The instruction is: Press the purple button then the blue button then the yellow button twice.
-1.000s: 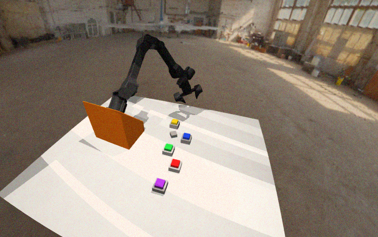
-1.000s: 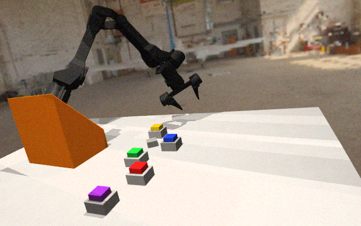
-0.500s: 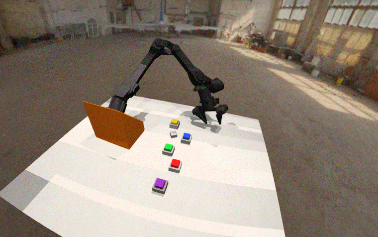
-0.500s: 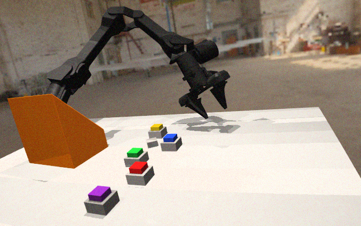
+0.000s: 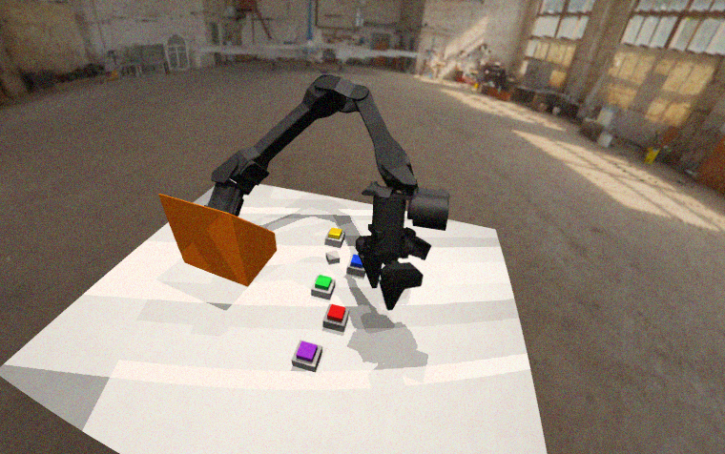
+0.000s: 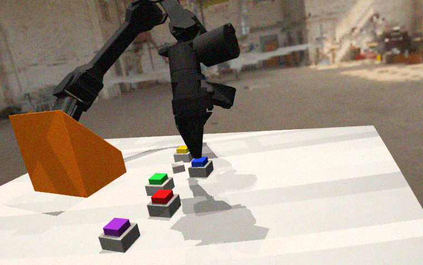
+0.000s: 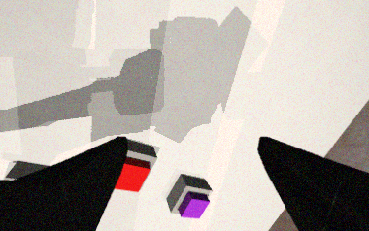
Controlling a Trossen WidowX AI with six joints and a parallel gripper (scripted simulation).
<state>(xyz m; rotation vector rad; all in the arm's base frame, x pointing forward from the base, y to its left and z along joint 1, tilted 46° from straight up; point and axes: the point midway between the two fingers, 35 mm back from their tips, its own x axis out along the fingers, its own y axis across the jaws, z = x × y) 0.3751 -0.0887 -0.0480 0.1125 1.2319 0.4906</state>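
Now: gripper tip 130 mm past the purple button, 100 mm to the left of it and 80 mm above it. Also, from my gripper tip: red button (90 mm behind, 80 mm below, 10 mm to the left); then green button (130 mm behind, 90 mm to the left, 80 mm below); then blue button (180 mm to the left, 80 mm below, 60 mm behind).
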